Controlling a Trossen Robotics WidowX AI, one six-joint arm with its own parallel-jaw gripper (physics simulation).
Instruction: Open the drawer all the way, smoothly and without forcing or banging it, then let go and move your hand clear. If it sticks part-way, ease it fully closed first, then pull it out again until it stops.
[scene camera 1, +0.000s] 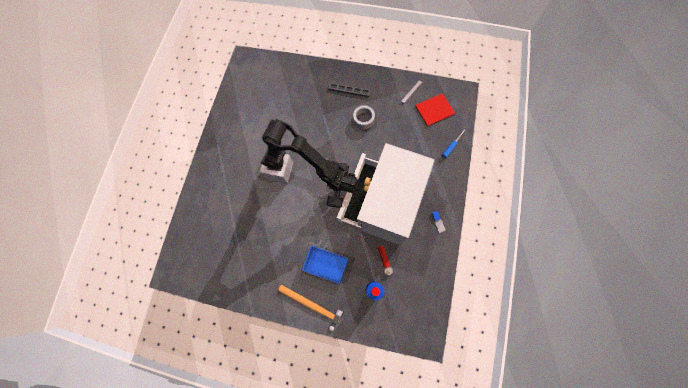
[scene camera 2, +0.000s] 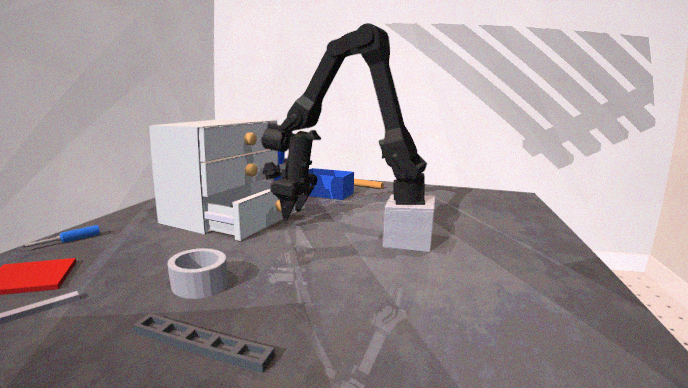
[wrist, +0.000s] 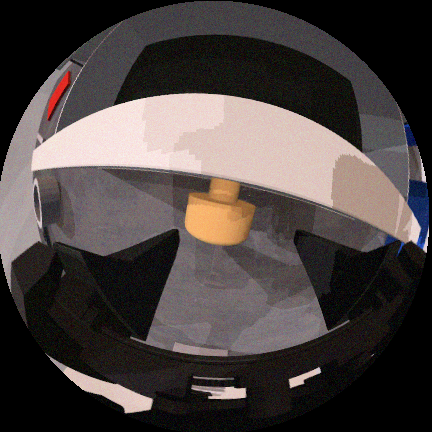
Scene:
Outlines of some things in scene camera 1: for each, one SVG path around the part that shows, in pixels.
A blue bin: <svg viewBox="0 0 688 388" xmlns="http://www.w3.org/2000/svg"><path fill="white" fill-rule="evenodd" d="M311 246L302 270L340 284L349 259Z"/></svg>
A red block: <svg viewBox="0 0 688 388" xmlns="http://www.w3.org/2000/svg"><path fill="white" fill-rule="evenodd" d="M443 93L416 105L427 126L455 114Z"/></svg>

